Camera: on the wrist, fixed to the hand. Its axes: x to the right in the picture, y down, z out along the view.
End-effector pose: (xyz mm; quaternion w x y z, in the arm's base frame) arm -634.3 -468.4 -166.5 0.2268 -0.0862 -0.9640 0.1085
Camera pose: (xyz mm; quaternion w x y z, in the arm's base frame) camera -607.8 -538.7 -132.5 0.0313 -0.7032 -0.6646 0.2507
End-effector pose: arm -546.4 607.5 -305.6 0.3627 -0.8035 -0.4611 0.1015
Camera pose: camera -593.7 595.9 -239.1 0.1783 -0.8905 0.1798 0.3780
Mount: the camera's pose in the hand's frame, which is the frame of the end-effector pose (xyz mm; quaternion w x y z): -24.3 -72.9 -29.8 0.7356 0.0128 -0.0659 0.6741
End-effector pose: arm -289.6 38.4 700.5 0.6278 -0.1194 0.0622 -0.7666
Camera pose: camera -362.0 75.4 687.1 0.9842 -0.0884 0.0751 -0.1336
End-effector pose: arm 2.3 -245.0 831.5 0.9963 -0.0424 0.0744 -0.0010
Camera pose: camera -25.8 -319.9 811.9 0.7390 0.0317 0.0176 0.6727
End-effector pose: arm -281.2 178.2 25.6 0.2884 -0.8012 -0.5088 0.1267
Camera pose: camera -331.4 169.7 90.4 0.1035 -0.9203 0.1484 0.3469
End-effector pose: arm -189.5 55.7 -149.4 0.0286 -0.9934 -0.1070 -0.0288
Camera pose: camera -230.3 119.8 -117.5 0.0461 -0.8044 0.5887 0.0649
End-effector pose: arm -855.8 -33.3 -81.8 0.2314 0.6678 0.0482 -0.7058
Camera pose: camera -856.9 49.1 -79.0 0.6406 0.4802 -0.4390 -0.4078
